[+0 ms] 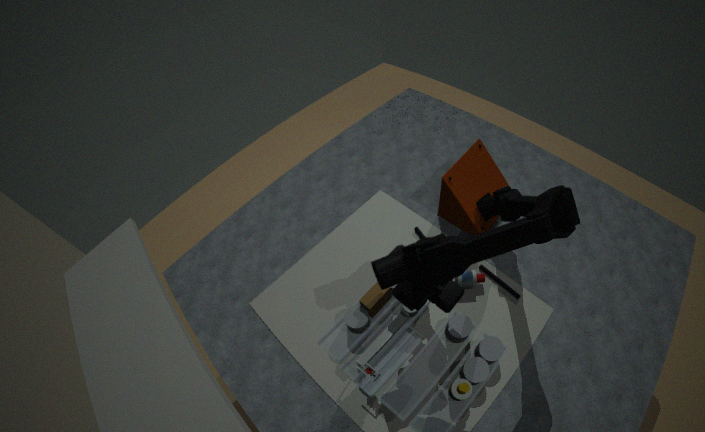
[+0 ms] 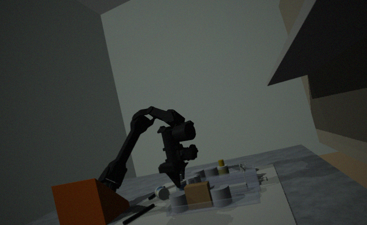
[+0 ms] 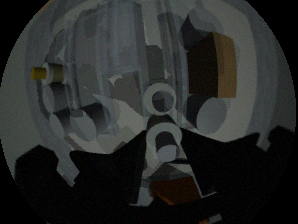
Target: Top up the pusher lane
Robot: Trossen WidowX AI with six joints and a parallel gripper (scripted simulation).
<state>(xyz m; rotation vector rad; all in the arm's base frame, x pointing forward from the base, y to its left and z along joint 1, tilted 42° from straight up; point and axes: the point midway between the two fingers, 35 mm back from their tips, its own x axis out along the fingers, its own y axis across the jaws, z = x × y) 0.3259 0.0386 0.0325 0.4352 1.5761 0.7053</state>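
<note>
My gripper tip is now 9 cm short of the brown box, 7 cm to the left of it and 2 cm above it. From my gripper tip the other things lie so: sprung lane: 14 cm ahead, 4 cm to the left, 4 cm below.
</note>
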